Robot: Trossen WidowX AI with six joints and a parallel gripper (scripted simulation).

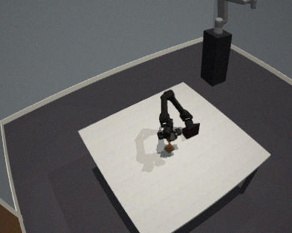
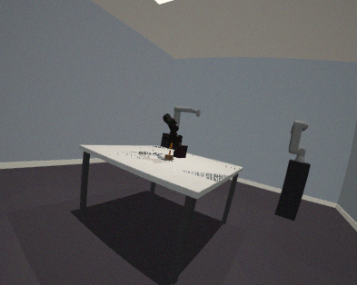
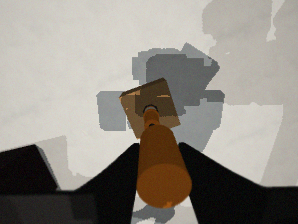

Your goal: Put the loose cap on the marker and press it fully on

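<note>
My gripper tip is 110 mm above the holder block. From my gripper tip the other things lie so: orange cap: 10 mm above.
</note>
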